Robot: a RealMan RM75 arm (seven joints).
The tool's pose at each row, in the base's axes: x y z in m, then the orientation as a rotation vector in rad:
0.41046 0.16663 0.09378 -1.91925 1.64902 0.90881
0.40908 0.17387 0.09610 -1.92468 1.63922 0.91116
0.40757 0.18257 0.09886 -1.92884 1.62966 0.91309
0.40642 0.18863 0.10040 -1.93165 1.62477 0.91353
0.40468 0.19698 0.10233 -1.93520 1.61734 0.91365
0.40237 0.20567 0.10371 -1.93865 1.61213 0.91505
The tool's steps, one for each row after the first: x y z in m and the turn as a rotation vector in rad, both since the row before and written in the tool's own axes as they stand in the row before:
-0.00673 0.00020 0.00379 -0.00346 -0.00216 -0.00729
-0.00805 0.00002 0.00456 -0.00250 -0.00265 -0.00694
-0.00532 0.00004 0.00347 -0.00135 -0.00075 -0.00384
-0.00721 0.00015 0.00495 -0.00129 -0.00138 -0.00582
-0.00708 0.00055 0.00569 -0.00232 -0.00083 -0.00394

